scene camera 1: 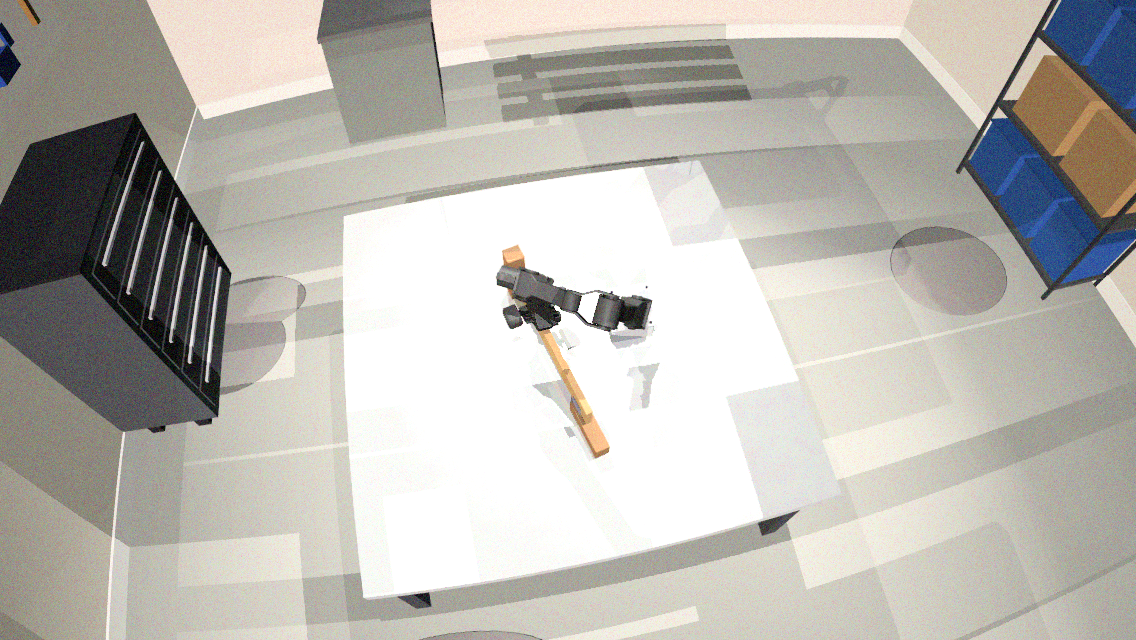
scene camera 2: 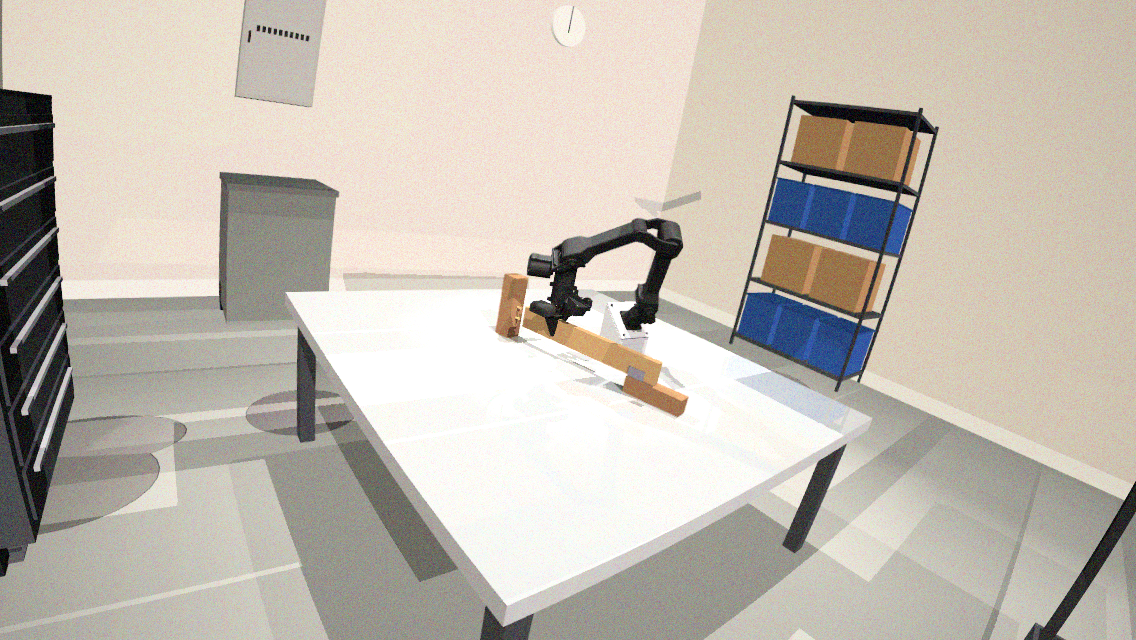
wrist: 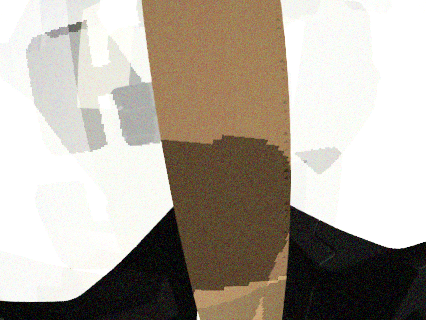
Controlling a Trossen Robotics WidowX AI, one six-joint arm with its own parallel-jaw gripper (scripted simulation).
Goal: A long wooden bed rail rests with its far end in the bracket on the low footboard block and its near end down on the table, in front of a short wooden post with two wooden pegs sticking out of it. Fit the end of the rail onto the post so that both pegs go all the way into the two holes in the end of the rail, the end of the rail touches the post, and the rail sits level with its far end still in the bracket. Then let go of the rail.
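You can see my gripper in scene camera 1 (538,323), and a long wooden rail shows in scene camera 1 too. Scene camera 2 shows my gripper and the long wooden rail as well. On the long wooden rail, (scene camera 2: 610,353) is the same spot as (scene camera 1: 563,375). The rail also shows in the wrist view (220,83), and so does my gripper. On my gripper, (wrist: 326,266) is the same spot as (scene camera 2: 558,319).
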